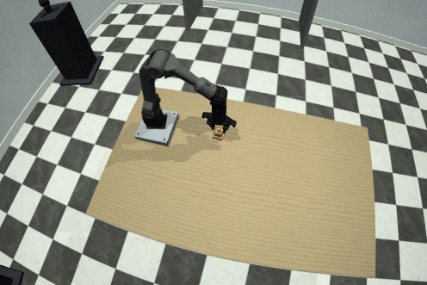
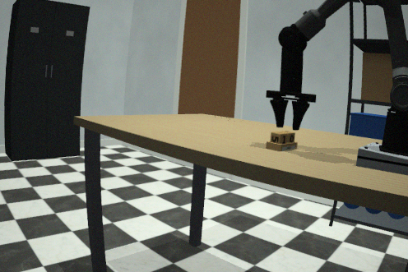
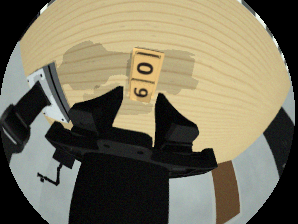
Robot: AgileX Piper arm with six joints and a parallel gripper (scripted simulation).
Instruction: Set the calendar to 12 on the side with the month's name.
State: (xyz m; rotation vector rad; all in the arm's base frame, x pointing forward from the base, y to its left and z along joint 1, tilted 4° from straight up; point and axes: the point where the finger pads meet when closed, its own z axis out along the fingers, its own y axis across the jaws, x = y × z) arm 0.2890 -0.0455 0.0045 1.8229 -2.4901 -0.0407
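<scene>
Now: hand 20 mm to the right of the wooden tray and 50 mm above it.
</scene>
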